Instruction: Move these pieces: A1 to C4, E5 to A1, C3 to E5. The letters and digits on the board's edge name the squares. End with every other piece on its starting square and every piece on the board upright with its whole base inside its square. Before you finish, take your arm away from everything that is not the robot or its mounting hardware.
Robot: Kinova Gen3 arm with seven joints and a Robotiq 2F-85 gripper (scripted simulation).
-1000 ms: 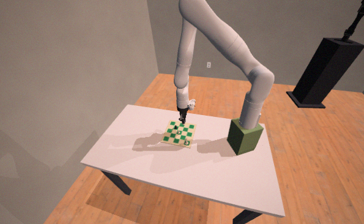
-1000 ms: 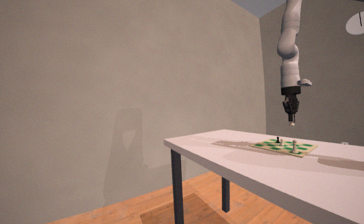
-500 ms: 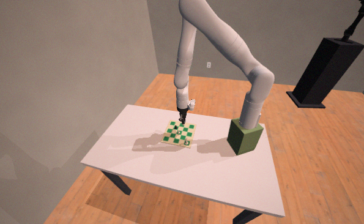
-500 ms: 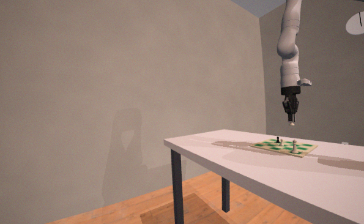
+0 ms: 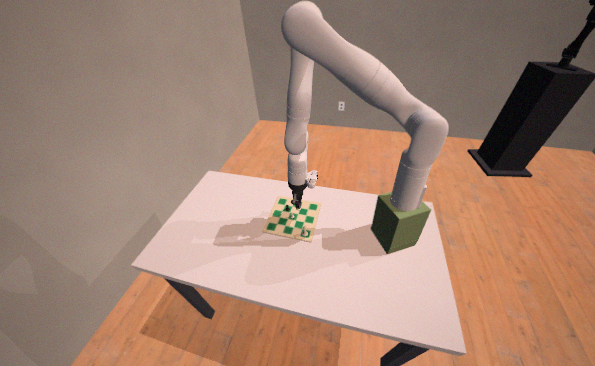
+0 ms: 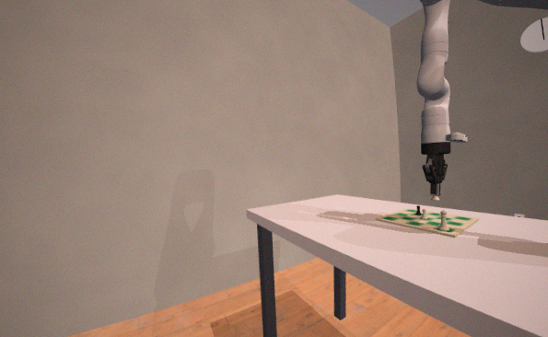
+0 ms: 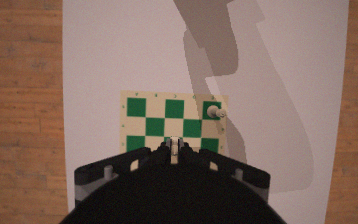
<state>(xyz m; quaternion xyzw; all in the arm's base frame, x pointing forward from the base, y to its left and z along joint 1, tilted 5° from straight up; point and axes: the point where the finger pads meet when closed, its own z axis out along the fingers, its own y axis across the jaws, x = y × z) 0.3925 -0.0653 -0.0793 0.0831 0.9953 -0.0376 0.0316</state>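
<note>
My hand is 100 mm above the chessboard, 30 mm short of it and 10 mm to the left of it. The rest, counted from my hand: black pawn 80 mm below, 60 mm ahead, 50 mm to the right; tall white piece 80 mm to the left, 70 mm below, 30 mm behind.
</note>
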